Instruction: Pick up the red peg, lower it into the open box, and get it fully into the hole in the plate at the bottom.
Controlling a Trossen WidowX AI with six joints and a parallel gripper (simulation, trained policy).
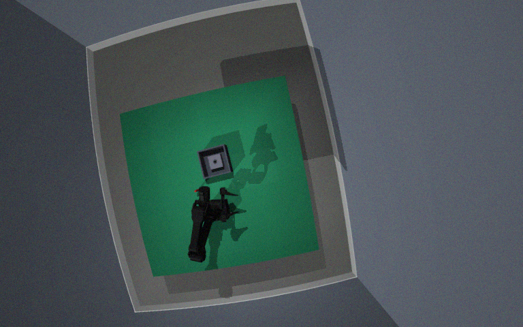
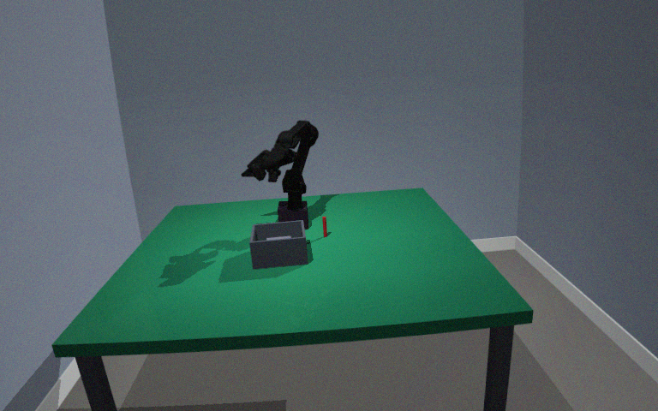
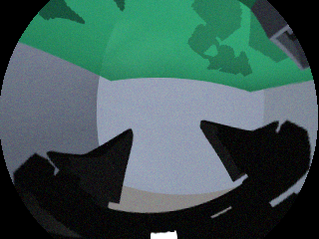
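The red peg is 150 mm ahead of my gripper tip, 280 mm to the left of it and 220 mm below it. Also, from my gripper tip: dark grey box 290 mm ahead, 90 mm to the left, 240 mm below; light grey plate 290 mm ahead, 90 mm to the left, 220 mm below.
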